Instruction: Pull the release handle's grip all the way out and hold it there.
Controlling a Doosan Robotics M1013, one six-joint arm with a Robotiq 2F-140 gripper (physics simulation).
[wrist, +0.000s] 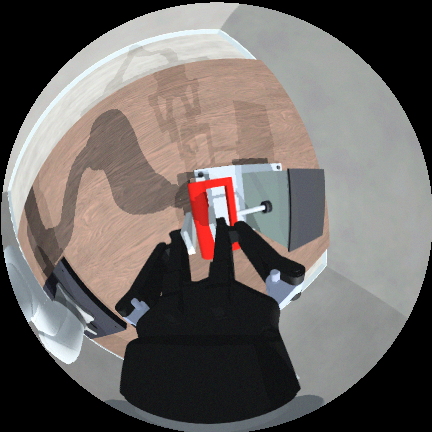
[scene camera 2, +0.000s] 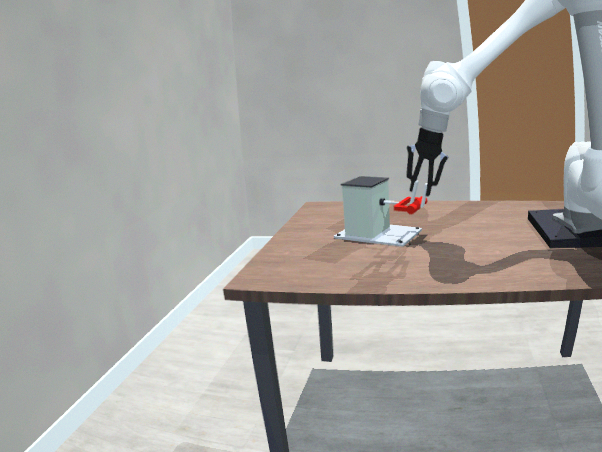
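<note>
The release handle's red grip (scene camera 2: 411, 207) (wrist: 201, 220) is a rectangular frame standing off the side of a pale green housing (scene camera 2: 365, 212) (wrist: 270, 182). A light metal rod (scene camera 2: 391, 202) (wrist: 252, 210) shows between the grip and the black collar (scene camera 2: 382, 201) (wrist: 267, 206) on the housing. My gripper (scene camera 2: 419, 200) (wrist: 201, 217) points down from above and is shut on the grip's outer bar, one pale finger pad inside the red frame and the other on its outer side. The black fingers hide part of the grip's near end in the wrist view.
The housing has a dark lid (scene camera 2: 365, 181) (wrist: 307, 210) and stands on a light metal base plate (scene camera 2: 406, 234) (wrist: 220, 172) on the wooden table (scene camera 2: 310, 275) (wrist: 150, 145). The robot's dark mounting plate (scene camera 2: 545, 232) (wrist: 107, 327) is on the table at the right in the scene view.
</note>
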